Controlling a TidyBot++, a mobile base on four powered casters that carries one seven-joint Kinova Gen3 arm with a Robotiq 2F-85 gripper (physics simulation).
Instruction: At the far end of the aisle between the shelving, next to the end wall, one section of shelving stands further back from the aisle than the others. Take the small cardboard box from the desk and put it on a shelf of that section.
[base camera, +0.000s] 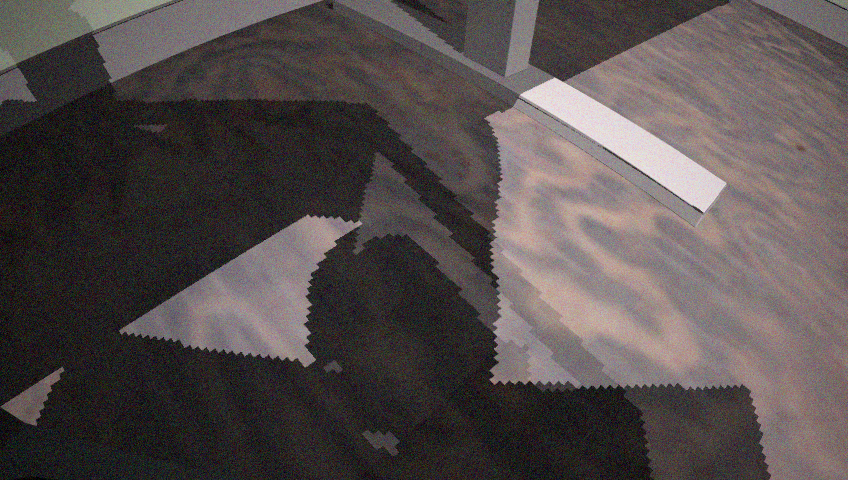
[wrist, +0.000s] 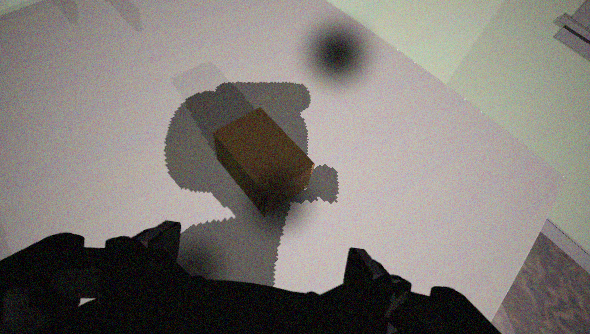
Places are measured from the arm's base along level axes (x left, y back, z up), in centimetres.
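Pixels of known places: gripper, fingertip midpoint: (wrist: 263, 254).
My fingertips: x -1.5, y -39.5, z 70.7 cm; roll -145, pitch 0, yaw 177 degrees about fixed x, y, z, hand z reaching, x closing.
Ahead of a thing's pixels: the offset from my fingertips to its top centre. "spot": to the spot under its first point. Level surfaces: height alone.
In the wrist view the small brown cardboard box @[dx +1.0, dy -13.5, dz -10.3 cm] (wrist: 262, 145) lies on the pale desk @[dz -15.3 cm] (wrist: 425, 200), turned at a slant and in the shadow of the arm and gripper. My gripper (wrist: 263, 254) is open, its two dark fingers wide apart at the bottom of the wrist view. The box is beyond the fingertips, in the upper middle between them, and is not held. The gripper does not show in the base camera view. The shelving and its set-back section show in neither view.
In the base camera view a grey desk leg @[spot: dx -6.9, dy -30.4, dz -102.1 cm] (base camera: 517, 38) stands on a foot whose bright end @[spot: dx -20.1, dy -17.9, dz -107.8 cm] (base camera: 624, 142) reaches across the marbled floor @[dz -110.3 cm] (base camera: 595, 267). Pale green walls (wrist: 525, 100) stand behind the desk. Part of a window sill (wrist: 575, 37) shows at the upper right. Dark blurred spots lie over the wrist view.
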